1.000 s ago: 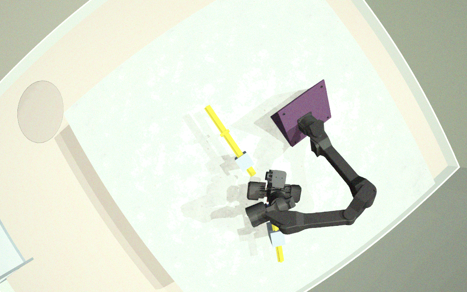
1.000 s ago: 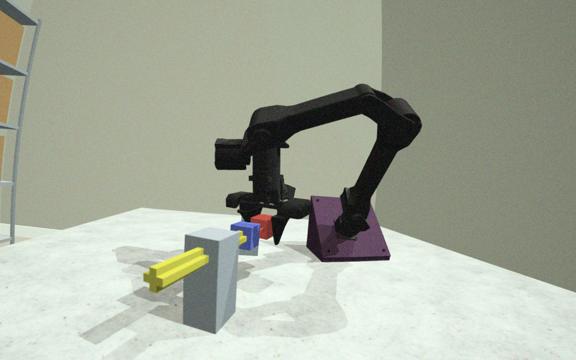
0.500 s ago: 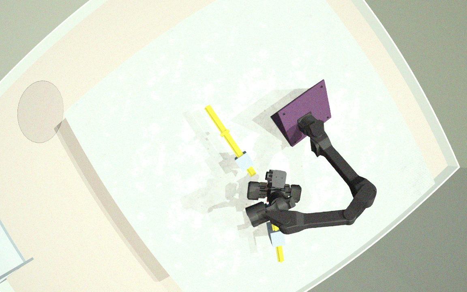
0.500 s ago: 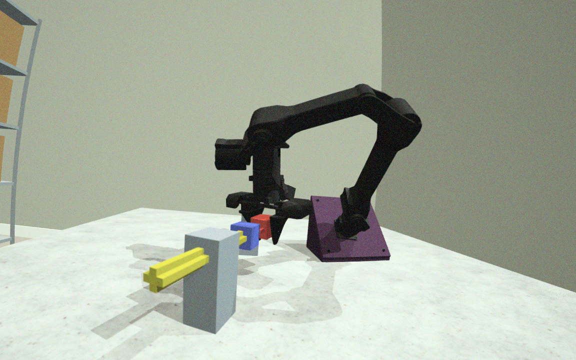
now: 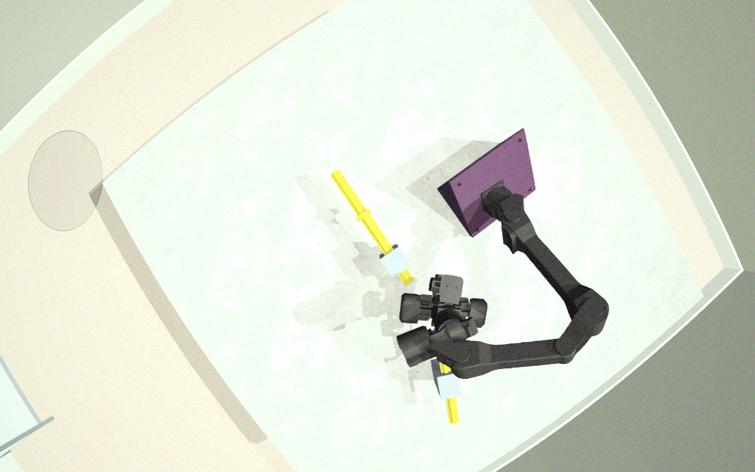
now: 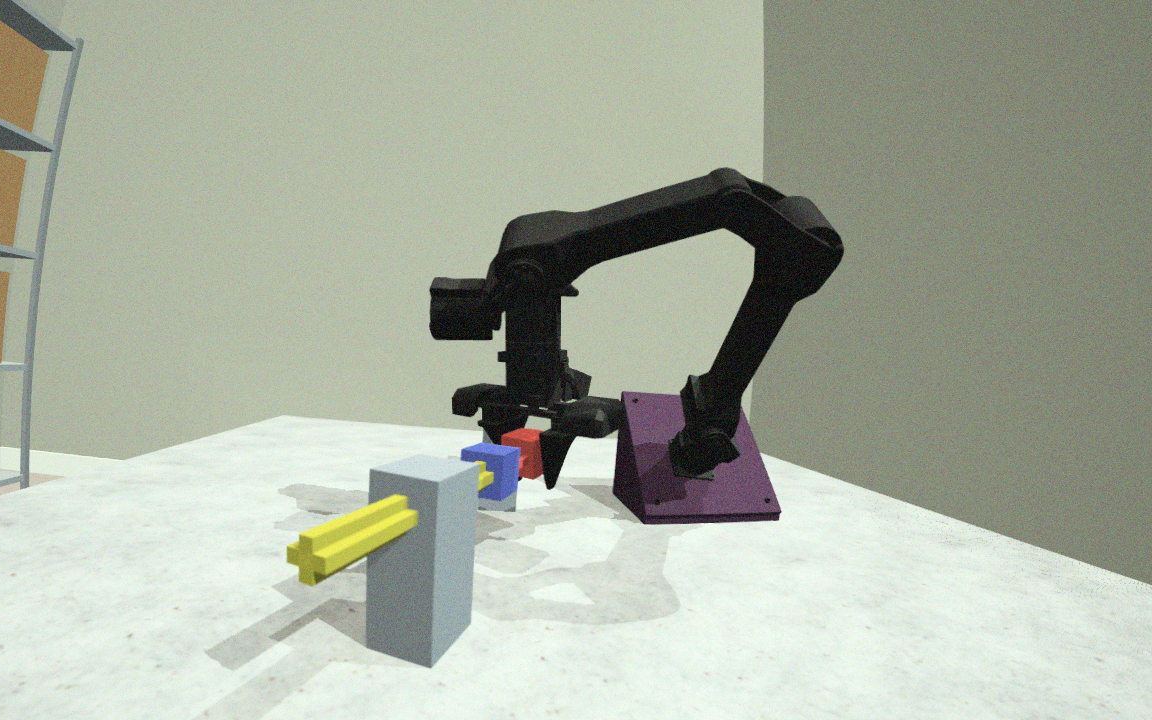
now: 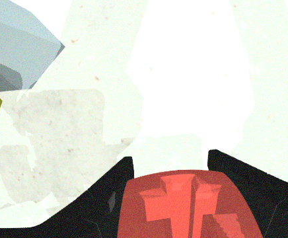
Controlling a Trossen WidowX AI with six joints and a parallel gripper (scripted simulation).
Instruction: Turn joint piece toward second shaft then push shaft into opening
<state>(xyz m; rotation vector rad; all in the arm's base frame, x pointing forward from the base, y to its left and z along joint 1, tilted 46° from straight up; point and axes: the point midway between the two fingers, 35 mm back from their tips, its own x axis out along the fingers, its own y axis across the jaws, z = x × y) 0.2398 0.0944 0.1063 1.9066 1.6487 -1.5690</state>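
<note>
Right now my gripper tip is 10 mm short of the red joint piece, 20 mm to the right of it and 40 mm below it.
</note>
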